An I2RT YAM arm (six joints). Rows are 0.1 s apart.
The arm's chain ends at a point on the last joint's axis. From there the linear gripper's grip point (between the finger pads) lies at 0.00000 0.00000 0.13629 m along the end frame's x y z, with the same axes.
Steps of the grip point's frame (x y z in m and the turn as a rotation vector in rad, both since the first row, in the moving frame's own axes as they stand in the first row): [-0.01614, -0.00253, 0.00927, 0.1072, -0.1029, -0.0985]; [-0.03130, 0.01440, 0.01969, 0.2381, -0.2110, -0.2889]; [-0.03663, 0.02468, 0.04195, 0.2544, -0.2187, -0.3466]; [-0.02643, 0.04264, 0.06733, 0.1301, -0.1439, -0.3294]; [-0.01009, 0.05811, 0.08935, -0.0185, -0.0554, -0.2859]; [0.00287, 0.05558, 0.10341, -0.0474, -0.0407, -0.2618]
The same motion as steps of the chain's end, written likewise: [-0.00147, 0.01131, 0.01077, 0.1072, -0.1029, -0.0985]; [0.00120, 0.04177, 0.02648, 0.2381, -0.2110, -0.2889]; [-0.00207, 0.05296, 0.04947, 0.2544, -0.2187, -0.3466]; [-0.00441, 0.05675, 0.06986, 0.1301, -0.1439, -0.3294]; [-0.00300, 0.05455, 0.08958, -0.0185, -0.0554, -0.2859]; [0.00751, 0.04848, 0.10367, -0.0474, -0.0407, -0.2618]
